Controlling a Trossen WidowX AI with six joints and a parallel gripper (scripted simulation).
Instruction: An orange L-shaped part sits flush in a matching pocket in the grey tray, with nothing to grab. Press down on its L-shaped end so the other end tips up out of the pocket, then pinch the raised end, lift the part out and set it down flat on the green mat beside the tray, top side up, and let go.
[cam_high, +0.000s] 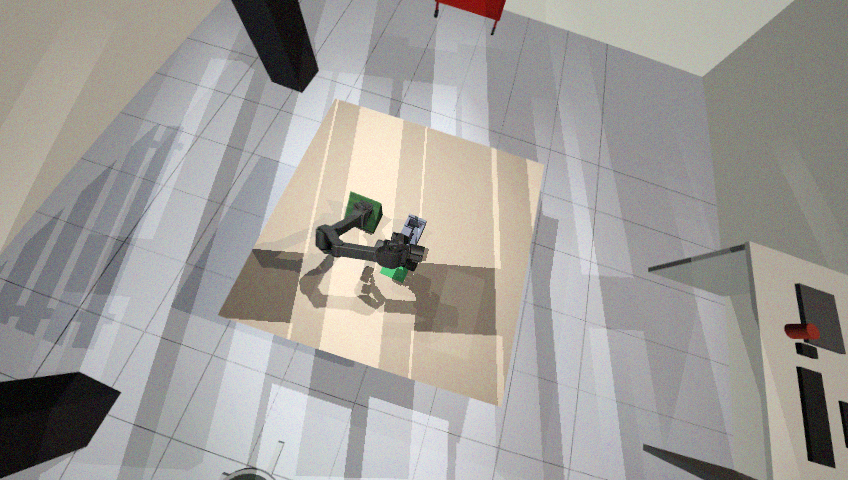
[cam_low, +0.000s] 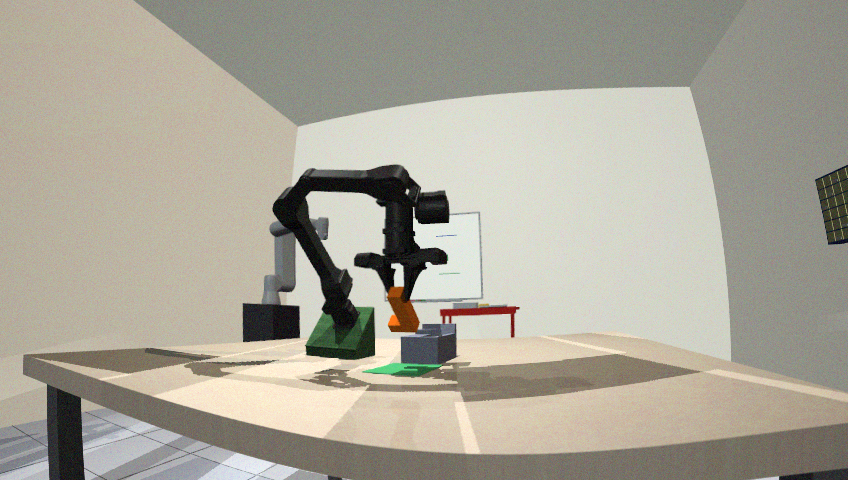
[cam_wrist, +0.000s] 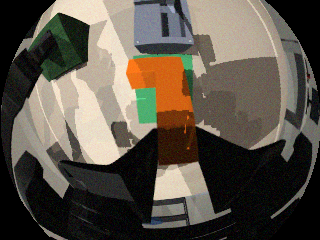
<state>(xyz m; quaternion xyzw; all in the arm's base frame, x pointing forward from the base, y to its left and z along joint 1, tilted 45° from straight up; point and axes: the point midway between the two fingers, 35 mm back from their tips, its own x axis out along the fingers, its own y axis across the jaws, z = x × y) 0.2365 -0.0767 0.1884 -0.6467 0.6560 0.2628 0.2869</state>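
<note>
Right now my gripper tip is 160 mm above the green mat and 20 mm to the right of it.
</note>
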